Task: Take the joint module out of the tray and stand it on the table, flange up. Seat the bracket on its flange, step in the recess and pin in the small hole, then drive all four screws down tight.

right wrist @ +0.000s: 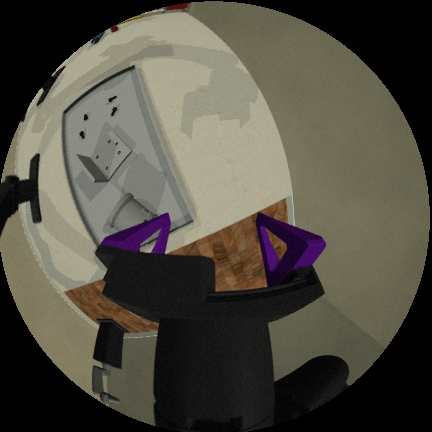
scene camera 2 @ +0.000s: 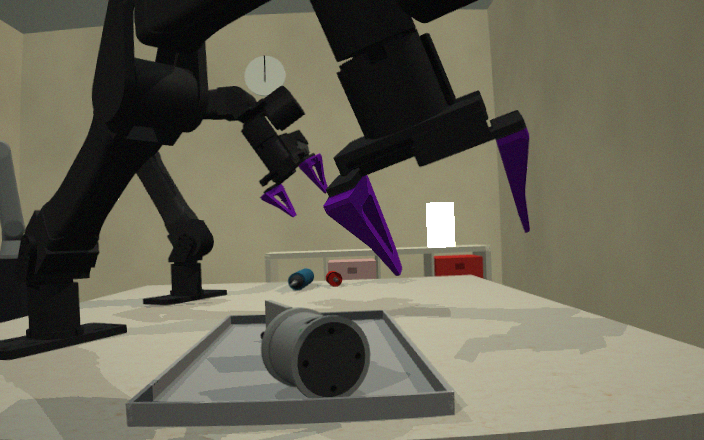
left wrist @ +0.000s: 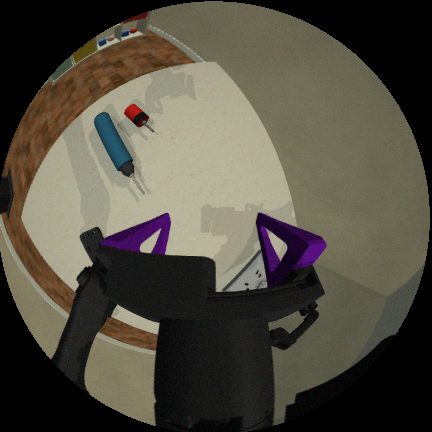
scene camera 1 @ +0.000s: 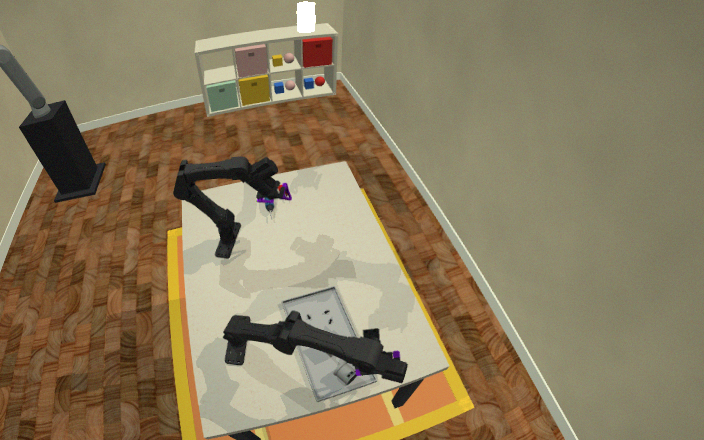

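Pixels of known places: left gripper, fingertip midpoint: (scene camera 2: 310, 204) (left wrist: 212, 217) (scene camera 1: 282, 200); right gripper, fingertip midpoint: (right wrist: 212, 217) (scene camera 2: 461, 251); left arm's base, link origin: (scene camera 2: 187, 299) (scene camera 1: 228, 239); right arm's base, link origin: (scene camera 2: 55, 342) (scene camera 1: 238, 340).
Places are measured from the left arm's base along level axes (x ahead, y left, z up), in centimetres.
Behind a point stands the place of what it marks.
The grey joint module (scene camera 1: 344, 372) {x 57.5, y -54.9, z 6.3 cm} (scene camera 2: 332, 358) {x 60.4, y -56.1, z 3.6 cm} (right wrist: 131, 210) {x 58.8, y -52.4, z 5.6 cm} lies on its side in the tray (scene camera 1: 346, 391) {x 58.8, y -60.3, z 1.5 cm} (scene camera 2: 290, 412) {x 59.2, y -60.2, z 0.8 cm} (right wrist: 130, 95) {x 52.9, y -29.3, z 0.4 cm}, its dark end face with holes toward scene camera 2. The L-shaped bracket (right wrist: 112, 155) {x 53.1, y -43.4, z 1.6 cm} lies in the tray beyond it. Several black screws (scene camera 1: 326, 312) {x 48.4, y -29.9, z 1.2 cm} (right wrist: 114, 110) {x 50.6, y -33.3, z 0.9 cm} lie at the tray's far end. My right gripper (scene camera 1: 377, 363) {x 69.0, y -51.9, z 10.9 cm} (scene camera 2: 463, 252) {x 69.0, y -51.9, z 10.9 cm} (right wrist: 212, 217) {x 69.0, y -51.9, z 10.9 cm} is open and empty, above and to the right of the module in scene camera 2. My left gripper (scene camera 1: 276, 197) {x 25.1, y 9.3, z 18.7 cm} (scene camera 2: 310, 203) {x 25.1, y 9.3, z 18.7 cm} (left wrist: 212, 217) {x 25.1, y 9.3, z 18.7 cm} is open and empty, high over the table's far end.
A blue driver (scene camera 1: 269, 205) {x 15.2, y 20.0, z 3.6 cm} (scene camera 2: 302, 278) {x 16.6, y 20.3, z 2.7 cm} (left wrist: 112, 142) {x 13.4, y 25.6, z 4.1 cm} and a short red tool (scene camera 2: 333, 278) {x 20.2, y 29.2, z 2.0 cm} (left wrist: 136, 115) {x 19.0, y 31.1, z 3.3 cm} with a thin bit lie side by side at the table's far end. The right arm reaches across above the tray. A shelf unit stands beyond the table.
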